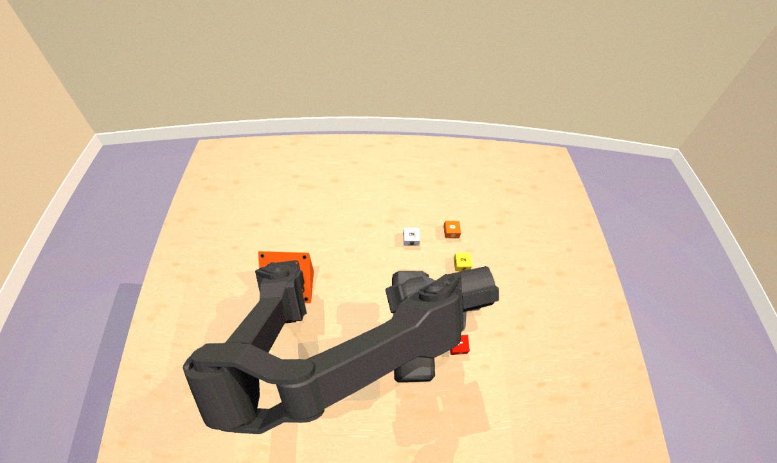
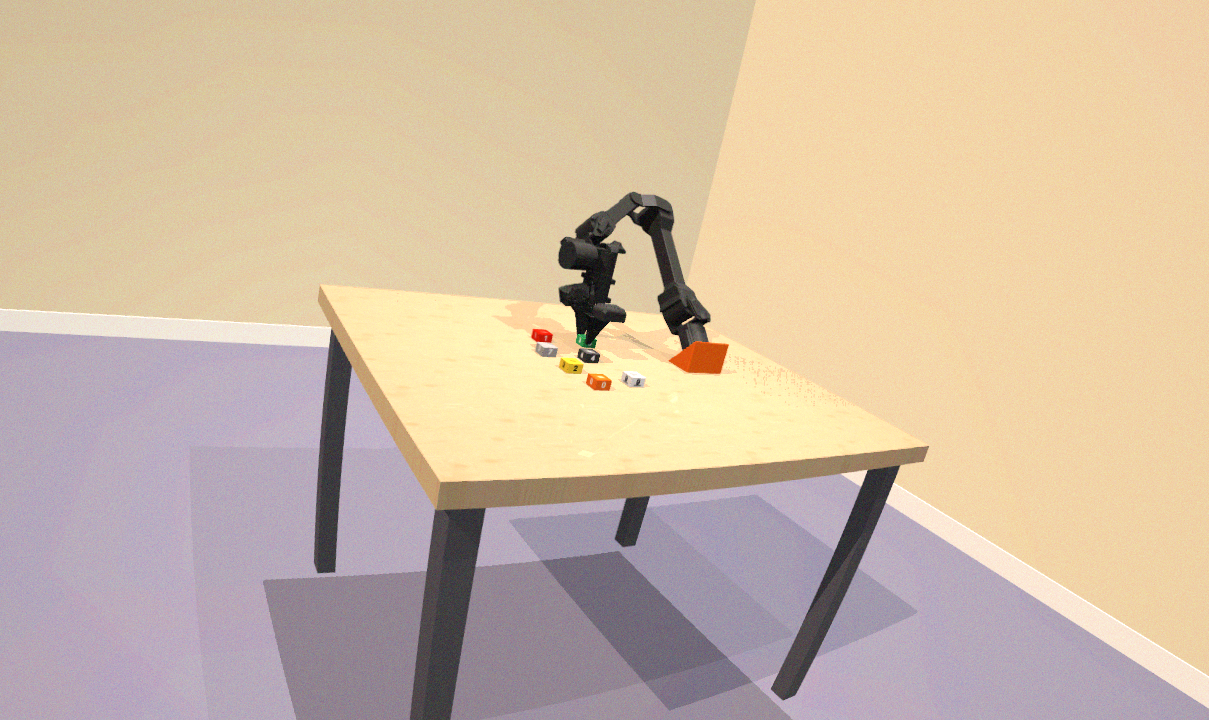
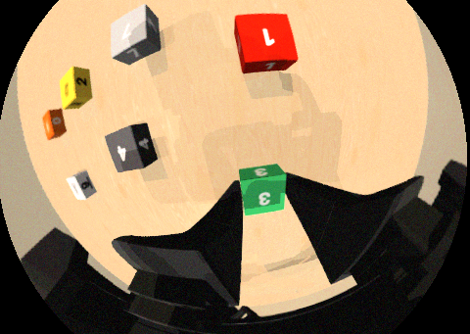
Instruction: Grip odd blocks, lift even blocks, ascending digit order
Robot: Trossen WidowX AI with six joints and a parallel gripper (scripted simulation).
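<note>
My gripper tip is now 10 mm past the green block. Round my gripper tip: dark block 90 mm to the left, 60 mm ahead; then red block 90 mm ahead, 20 mm to the right; then grey block 140 mm ahead, 60 mm to the left.
</note>
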